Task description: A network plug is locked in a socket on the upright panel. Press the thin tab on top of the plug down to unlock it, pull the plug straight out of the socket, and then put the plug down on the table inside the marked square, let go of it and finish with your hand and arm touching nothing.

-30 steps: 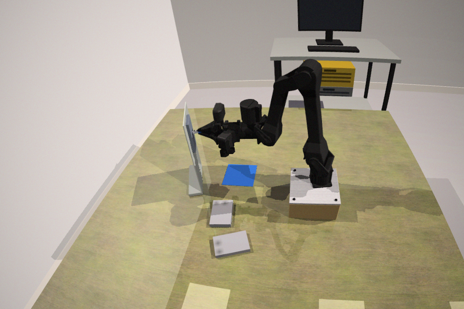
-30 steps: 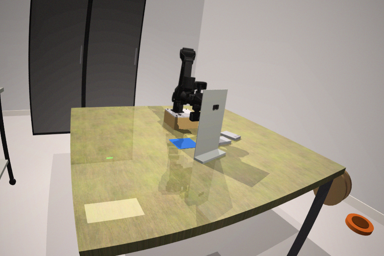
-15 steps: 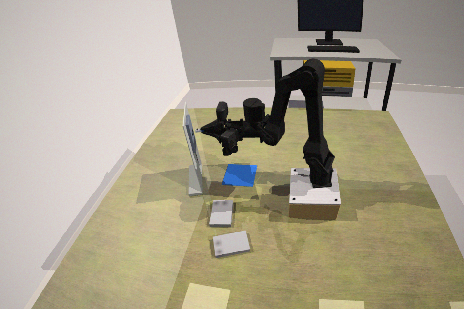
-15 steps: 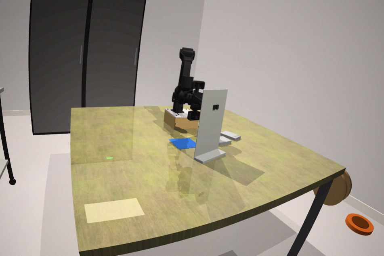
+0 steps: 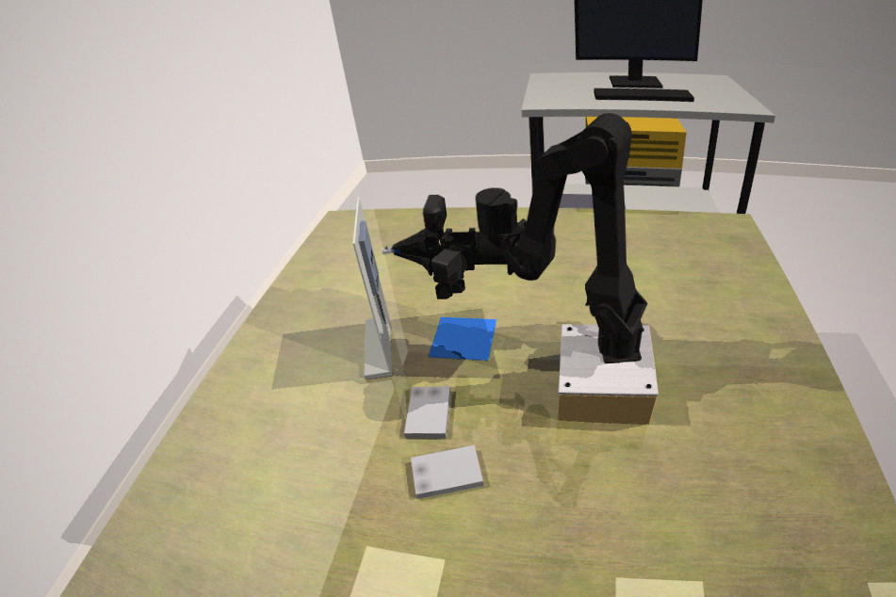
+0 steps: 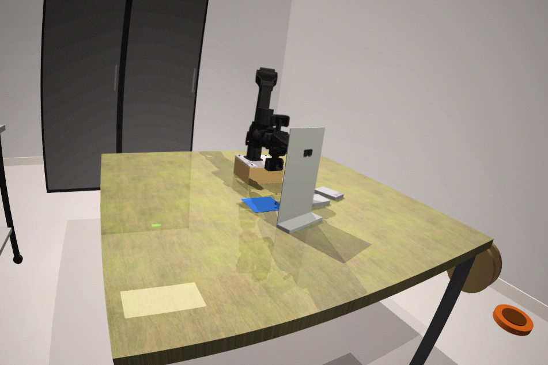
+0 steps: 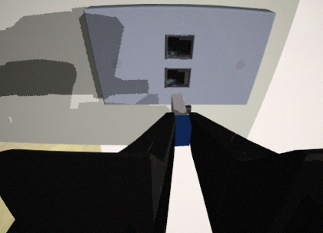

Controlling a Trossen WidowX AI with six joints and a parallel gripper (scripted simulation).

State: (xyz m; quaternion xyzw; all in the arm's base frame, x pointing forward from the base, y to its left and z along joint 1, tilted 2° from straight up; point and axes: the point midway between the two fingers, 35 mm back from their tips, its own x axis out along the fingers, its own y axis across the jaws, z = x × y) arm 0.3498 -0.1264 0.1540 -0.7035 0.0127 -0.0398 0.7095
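My gripper tip is now 22 cm above the blue marked square and 10 cm past it. From my gripper tip the other things lie so: grey panel 9 cm below, 5 cm ahead, 2 cm to the left; then network plug 1 cm ahead.
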